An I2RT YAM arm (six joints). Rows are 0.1 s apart.
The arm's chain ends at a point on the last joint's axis. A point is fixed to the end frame.
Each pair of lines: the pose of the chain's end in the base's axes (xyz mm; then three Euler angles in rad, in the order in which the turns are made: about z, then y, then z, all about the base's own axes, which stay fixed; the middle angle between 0 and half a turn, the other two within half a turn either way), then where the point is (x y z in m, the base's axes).
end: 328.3, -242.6, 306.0, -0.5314, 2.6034, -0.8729
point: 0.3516 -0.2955 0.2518
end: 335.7, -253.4, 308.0, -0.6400, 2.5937, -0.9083
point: 0.3601 -0.3072 0.2552
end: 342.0, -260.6, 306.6, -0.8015, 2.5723, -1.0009
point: 0.3659 -0.3168 0.2561
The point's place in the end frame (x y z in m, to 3 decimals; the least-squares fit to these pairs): -0.009 -0.024 0.075
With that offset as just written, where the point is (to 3 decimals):
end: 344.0, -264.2, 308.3, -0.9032, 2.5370, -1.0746
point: 0.367 -0.323 0.260
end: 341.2, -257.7, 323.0, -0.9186, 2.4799, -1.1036
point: 0.364 -0.319 0.279
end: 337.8, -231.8, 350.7, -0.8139, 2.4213, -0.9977
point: 0.366 -0.294 0.310
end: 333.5, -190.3, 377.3, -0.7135, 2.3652, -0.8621
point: 0.369 -0.250 0.340
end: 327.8, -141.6, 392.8, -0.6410, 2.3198, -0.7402
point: 0.370 -0.199 0.358
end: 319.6, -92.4, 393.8, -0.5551, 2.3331, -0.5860
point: 0.368 -0.143 0.357
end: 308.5, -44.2, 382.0, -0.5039, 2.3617, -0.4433
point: 0.361 -0.088 0.342
